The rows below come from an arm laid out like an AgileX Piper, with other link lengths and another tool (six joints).
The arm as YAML. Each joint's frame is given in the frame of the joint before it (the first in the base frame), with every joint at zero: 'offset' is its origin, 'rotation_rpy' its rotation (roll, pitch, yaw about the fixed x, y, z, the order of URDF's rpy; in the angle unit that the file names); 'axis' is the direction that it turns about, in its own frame. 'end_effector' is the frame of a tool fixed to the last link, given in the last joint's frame.
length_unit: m
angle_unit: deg
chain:
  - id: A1
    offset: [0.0, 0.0, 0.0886]
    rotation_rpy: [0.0, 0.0, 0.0]
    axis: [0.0, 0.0, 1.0]
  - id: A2
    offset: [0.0, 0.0, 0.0]
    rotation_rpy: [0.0, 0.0, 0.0]
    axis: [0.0, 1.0, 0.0]
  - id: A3
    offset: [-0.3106, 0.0, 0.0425]
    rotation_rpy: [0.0, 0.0, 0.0]
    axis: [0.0, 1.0, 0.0]
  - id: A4
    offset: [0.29, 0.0, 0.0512]
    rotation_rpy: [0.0, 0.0, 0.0]
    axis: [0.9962, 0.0, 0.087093]
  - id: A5
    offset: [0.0, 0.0, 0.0]
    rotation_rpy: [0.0, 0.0, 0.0]
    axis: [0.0, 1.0, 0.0]
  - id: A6
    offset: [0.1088, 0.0, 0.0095]
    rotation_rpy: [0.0, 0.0, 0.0]
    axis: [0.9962, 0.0, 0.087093]
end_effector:
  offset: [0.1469, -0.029, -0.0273]
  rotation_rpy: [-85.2, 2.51, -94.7]
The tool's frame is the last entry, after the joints.
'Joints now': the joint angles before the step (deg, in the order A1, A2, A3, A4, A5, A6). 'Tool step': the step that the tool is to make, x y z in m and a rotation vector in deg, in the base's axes. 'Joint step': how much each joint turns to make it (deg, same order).
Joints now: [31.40 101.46 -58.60 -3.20 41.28 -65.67]
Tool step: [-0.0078 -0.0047 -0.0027 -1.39 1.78 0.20]
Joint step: [0.16 0.13 0.00 -0.23 2.11 0.00]
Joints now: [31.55 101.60 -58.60 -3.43 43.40 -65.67]
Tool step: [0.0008 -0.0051 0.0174 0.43 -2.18 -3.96]
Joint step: [0.36 -2.51 0.13 -2.11 0.60 5.63]
